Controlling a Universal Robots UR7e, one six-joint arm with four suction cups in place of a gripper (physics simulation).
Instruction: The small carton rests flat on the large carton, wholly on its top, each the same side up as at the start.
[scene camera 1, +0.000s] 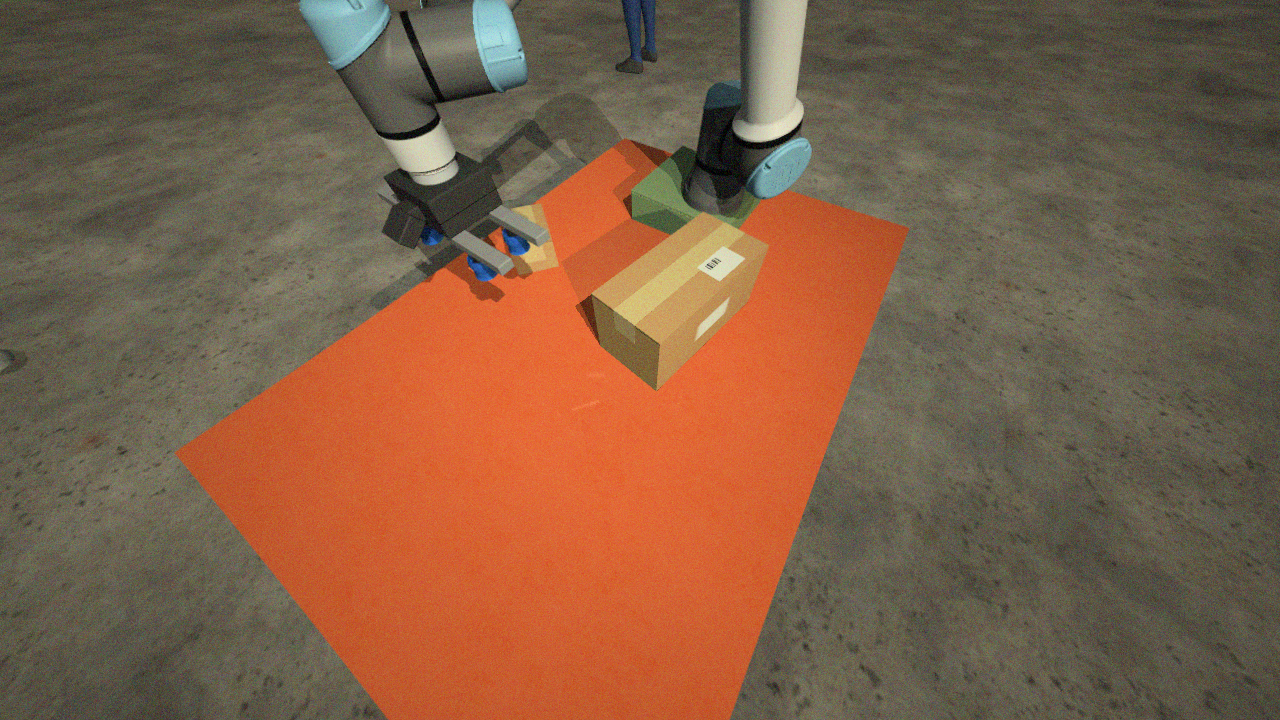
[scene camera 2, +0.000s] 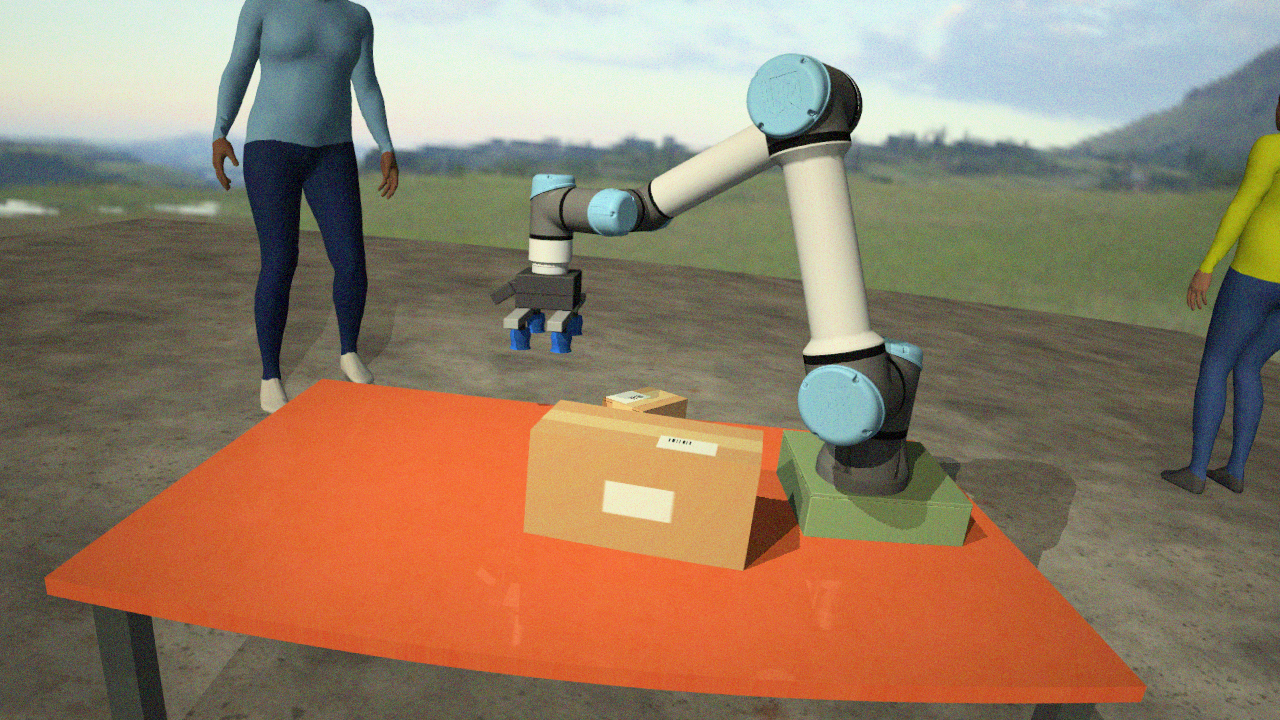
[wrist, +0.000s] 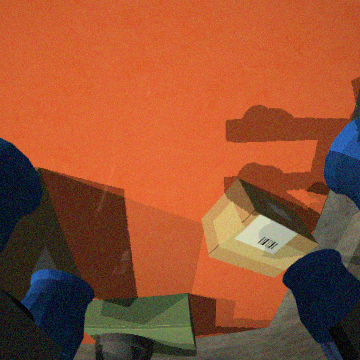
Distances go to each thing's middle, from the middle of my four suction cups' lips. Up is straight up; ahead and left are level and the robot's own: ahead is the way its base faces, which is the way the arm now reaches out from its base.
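With the small carton (scene camera 2: 649, 400) as my reference, my suction cup is 180 mm past it, 170 mm above it and 120 mm to the left of it. Going by their middles, that small carton is the nearest to my suction cup of the things named here. The large carton (scene camera 2: 674, 488) is 300 mm to the left of my suction cup, 200 mm behind it and 130 mm below it.
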